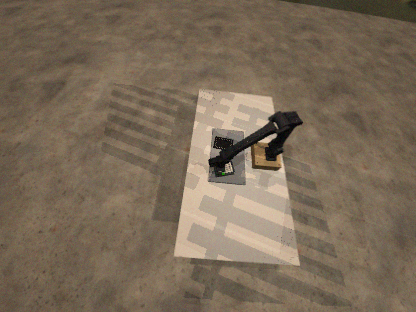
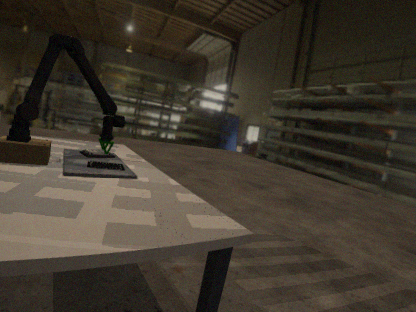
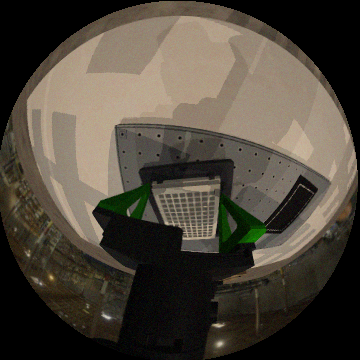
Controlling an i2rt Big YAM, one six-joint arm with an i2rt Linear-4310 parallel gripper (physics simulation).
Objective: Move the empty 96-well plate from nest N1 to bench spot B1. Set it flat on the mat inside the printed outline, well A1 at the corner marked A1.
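Frame: origin at the arm's base, x ahead, y left, z up, level; millimetres.
Where they show: gripper, fingertip midpoint: (image 1: 218,169) (image 2: 104,152) (image 3: 184,191); arm's base at its link origin: (image 1: 270,154) (image 2: 19,139).
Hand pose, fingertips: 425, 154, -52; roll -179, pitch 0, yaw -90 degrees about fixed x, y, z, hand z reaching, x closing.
Note:
Things, the pixels of their top centre, and the offset from my fingertips, as dx, dy, dz. "spot": a spot on its surface instead. Level surfaces: height alone.
- white 96-well plate at its top centre: (image 3: 189,219) (image 2: 97,150) (image 1: 224,167) -44, -14, +10
- spot B1 at a spot on its surface: (image 3: 290,204) spot: -15, -236, -14
- pale table at its surface level: dz -29
The white 96-well plate (image 3: 187,210) (image 1: 228,167) sits in the black nest N1 (image 3: 187,168) (image 2: 95,153) on a grey perforated board (image 3: 262,168) (image 1: 238,136) (image 2: 77,164). My gripper (image 3: 184,191) (image 1: 222,173) (image 2: 106,147) is open. It is low over the nest, with one green finger on each long side of the plate. I cannot tell whether the fingers touch the plate. The black mat of spot B1 (image 3: 290,204) (image 1: 223,142) (image 2: 105,165), with its thin printed outline, lies on the same board beside the nest. It has nothing on it.
The board lies on a pale table (image 1: 238,223) (image 2: 145,201) striped with shadows. The arm's wooden base block (image 1: 262,161) stands on the table to the right of the board. Warehouse shelving stands far behind.

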